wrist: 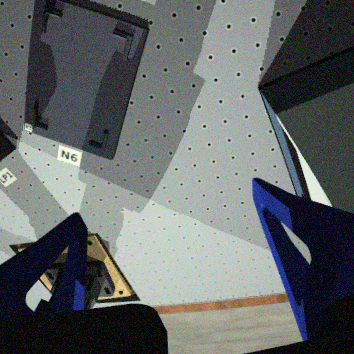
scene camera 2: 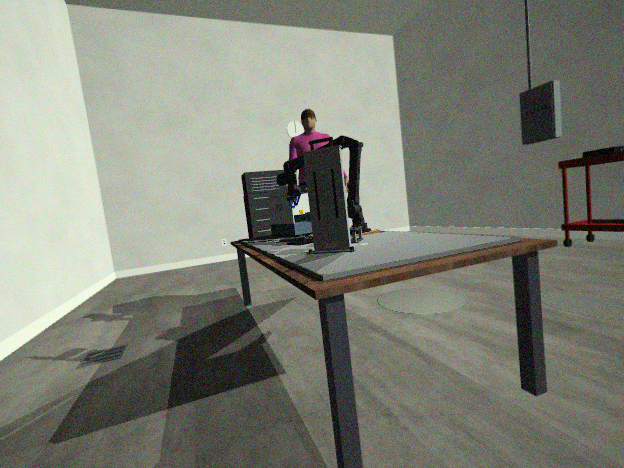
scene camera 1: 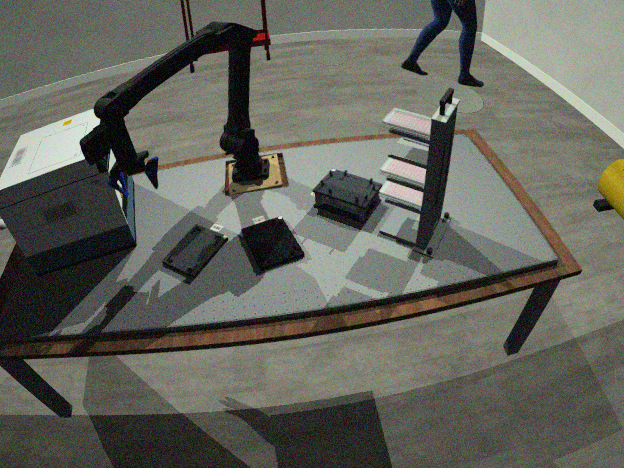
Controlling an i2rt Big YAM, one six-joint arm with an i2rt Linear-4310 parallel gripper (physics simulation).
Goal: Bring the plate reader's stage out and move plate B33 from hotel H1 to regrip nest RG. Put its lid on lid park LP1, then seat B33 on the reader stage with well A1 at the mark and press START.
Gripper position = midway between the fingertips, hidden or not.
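A flat dark nest (scene camera 1: 199,245) is visible to me, and the wrist view shows the nest too (wrist: 81,68). I also see a plate reader (scene camera 1: 102,208), which scene camera 2 shows as well (scene camera 2: 290,216). My gripper (scene camera 1: 142,192), visible in the wrist view too (wrist: 165,204), is open and touches the reader.
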